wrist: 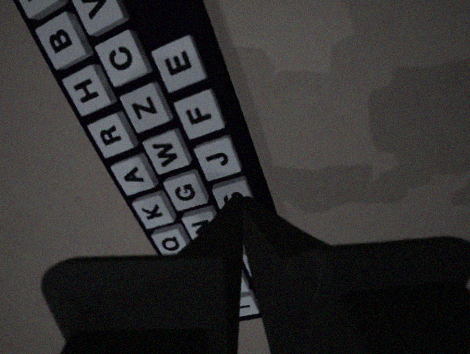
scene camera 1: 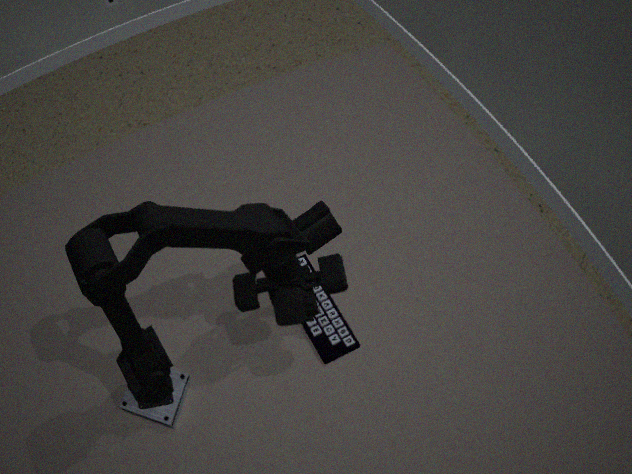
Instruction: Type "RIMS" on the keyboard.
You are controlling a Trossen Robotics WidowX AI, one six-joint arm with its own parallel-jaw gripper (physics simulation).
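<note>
The black keyboard with white letter keys lies at a slant on the table, partly hidden by the arm in the scene view. My gripper is shut and empty. In the wrist view its fingertips overlap the lower part of the S key; whether they touch it I cannot tell. The R key shows farther up in the outer row, between H and A. The J key is beside S. The I and M keys are hidden behind the fingers in the wrist view.
The arm's metal base plate is on the table at the lower left of the scene view. The arm reaches over the keyboard's upper end. Arm shadows fall on the table beside the keyboard. Scene lighting is dim.
</note>
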